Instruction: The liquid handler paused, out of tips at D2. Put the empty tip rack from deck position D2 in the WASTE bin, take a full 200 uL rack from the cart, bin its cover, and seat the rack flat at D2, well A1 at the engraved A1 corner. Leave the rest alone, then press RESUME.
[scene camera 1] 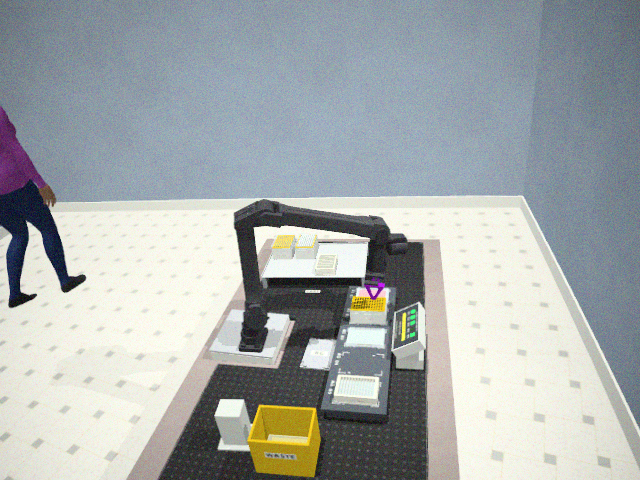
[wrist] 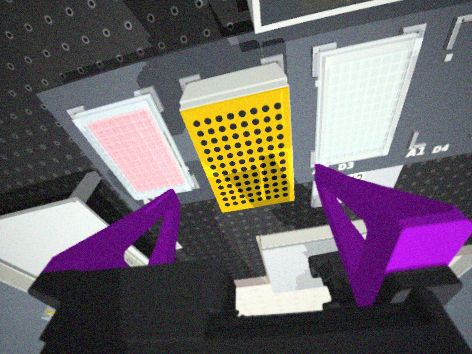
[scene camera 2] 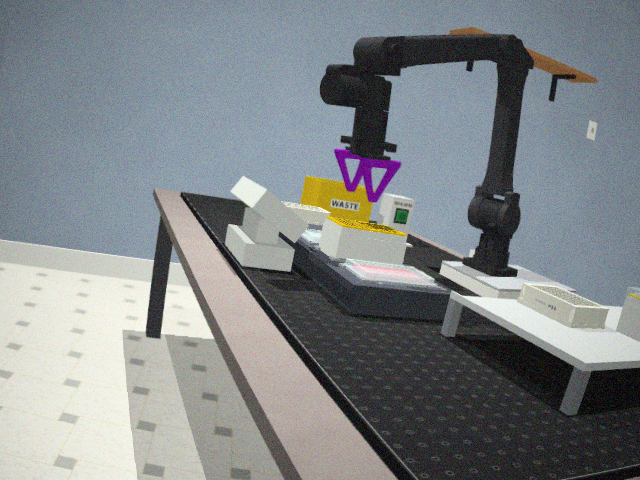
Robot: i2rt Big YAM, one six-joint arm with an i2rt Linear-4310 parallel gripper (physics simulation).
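Pixels of known places: gripper, fingertip midpoint: [scene camera 1: 374, 292] [wrist: 242, 184] [scene camera 2: 361, 196]; arm's base, link origin: [scene camera 1: 253, 340] [wrist: 333, 260] [scene camera 2: 489, 270].
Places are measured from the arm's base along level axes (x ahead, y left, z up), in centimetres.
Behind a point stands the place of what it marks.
The empty tip rack [scene camera 1: 368, 314] @(x 41.7, y 7.4, z 6.0 cm) [scene camera 2: 364, 248] @(x 43.5, y 15.8, z 4.5 cm) [wrist: 240, 155] @(x 42.8, y 12.0, z 7.8 cm), white with a yellow top full of dark holes, stands on the deck between the pink plate and the D3 plate. My gripper [scene camera 1: 373, 297] @(x 44.0, y 11.8, z 12.7 cm) [scene camera 2: 362, 196] @(x 44.0, y 11.8, z 12.7 cm) [wrist: 242, 184] @(x 44.0, y 11.8, z 12.7 cm) is open and empty above this rack, its purple fingertips spread wider than the rack in the wrist view. Two tall racks, one yellow-topped [scene camera 1: 283, 245] @(x 2.1, y 54.3, z 9.1 cm) and one pale-topped [scene camera 1: 306, 245] @(x 13.0, y 53.0, z 9.5 cm), stand on the white cart [scene camera 1: 351, 258] @(x 33.0, y 51.5, z 3.0 cm) [scene camera 2: 516, 322] @(x 36.7, y 48.7, z 3.0 cm); their labels are unreadable. The yellow WASTE bin [scene camera 1: 307, 457] @(x 27.6, y -50.6, z 5.6 cm) [scene camera 2: 336, 193] @(x 23.9, y -38.7, z 8.0 cm) stands at the far end. A green button [scene camera 2: 401, 215] @(x 4.7, y -35.5, z 5.3 cm) shows on a white box.
A pink plate [scene camera 1: 361, 292] @(x 38.4, y 25.1, z 3.1 cm) [scene camera 2: 387, 271] @(x 44.3, y 25.7, z 3.1 cm) [wrist: 137, 150] @(x 43.6, y 23.7, z 2.8 cm) and a pale D3 plate [scene camera 1: 364, 336] @(x 40.4, y -0.8, z 2.9 cm) [wrist: 365, 100] @(x 42.2, y -0.9, z 3.2 cm) flank the rack. A beige rack [scene camera 1: 326, 263] @(x 22.8, y 43.4, z 5.7 cm) [scene camera 2: 558, 305] @(x 26.8, y 47.0, z 5.3 cm) sits on the cart, another [scene camera 1: 356, 390] @(x 38.8, y -26.4, z 4.1 cm) on the deck's bin end. A tilted display [scene camera 1: 408, 328] @(x 55.2, y -4.1, z 9.2 cm) [scene camera 2: 268, 211] @(x 58.7, y 7.9, z 7.4 cm) stands beside the deck.
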